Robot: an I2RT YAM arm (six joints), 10 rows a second.
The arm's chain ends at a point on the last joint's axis. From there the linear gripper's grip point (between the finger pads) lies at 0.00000 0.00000 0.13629 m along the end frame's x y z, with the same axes.
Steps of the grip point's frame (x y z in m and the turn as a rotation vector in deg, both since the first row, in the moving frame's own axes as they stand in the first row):
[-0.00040, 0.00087, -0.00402, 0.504, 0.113, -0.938]
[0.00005, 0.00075, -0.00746, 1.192, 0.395, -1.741]
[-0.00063, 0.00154, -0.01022, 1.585, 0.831, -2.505]
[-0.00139, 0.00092, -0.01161, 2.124, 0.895, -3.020]
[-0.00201, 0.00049, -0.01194, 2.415, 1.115, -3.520]
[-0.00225, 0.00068, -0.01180, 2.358, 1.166, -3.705]
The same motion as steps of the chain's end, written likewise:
[-0.00066, 0.00207, -0.00401, 0.504, 0.113, -0.938]
[-0.00085, 0.00360, -0.00743, 1.192, 0.395, -1.741]
[-0.00252, 0.00535, -0.01015, 1.585, 0.831, -2.505]
[-0.00338, 0.00602, -0.01150, 2.124, 0.895, -3.020]
[-0.00448, 0.00631, -0.01179, 2.415, 1.115, -3.520]
[-0.00484, 0.00637, -0.01166, 2.358, 1.166, -3.705]

